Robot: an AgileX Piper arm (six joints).
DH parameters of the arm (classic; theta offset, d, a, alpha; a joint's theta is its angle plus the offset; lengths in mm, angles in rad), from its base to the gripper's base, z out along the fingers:
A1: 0 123 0 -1.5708
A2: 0.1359 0 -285 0
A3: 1.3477 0 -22 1.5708
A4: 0 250.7 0 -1.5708
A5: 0 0 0 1.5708
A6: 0 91 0 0
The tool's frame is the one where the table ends.
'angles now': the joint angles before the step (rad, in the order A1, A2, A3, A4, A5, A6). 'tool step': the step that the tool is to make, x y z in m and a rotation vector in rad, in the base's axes. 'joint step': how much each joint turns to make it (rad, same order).
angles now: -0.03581, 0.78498, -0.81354, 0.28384, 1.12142, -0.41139
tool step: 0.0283, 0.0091, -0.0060, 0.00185, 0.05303, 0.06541
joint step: 0.06619, 0.12673, -0.03194, 0.00723, -0.04030, -0.01234
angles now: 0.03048, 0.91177, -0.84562, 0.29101, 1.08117, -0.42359
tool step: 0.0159, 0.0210, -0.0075, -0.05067, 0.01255, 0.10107
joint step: 0.15570, 0.08041, -0.01518, -0.07211, -0.05964, 0.04775
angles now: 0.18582, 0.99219, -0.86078, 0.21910, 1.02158, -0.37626
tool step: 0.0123, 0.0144, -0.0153, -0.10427, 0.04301, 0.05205
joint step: 0.11486, 0.08138, 0.00005, -0.12745, -0.02518, 0.07923
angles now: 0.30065, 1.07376, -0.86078, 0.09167, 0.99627, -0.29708
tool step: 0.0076, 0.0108, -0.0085, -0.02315, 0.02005, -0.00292
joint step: 0.05813, 0.05060, -0.00222, -0.04679, -0.02613, 0.07333
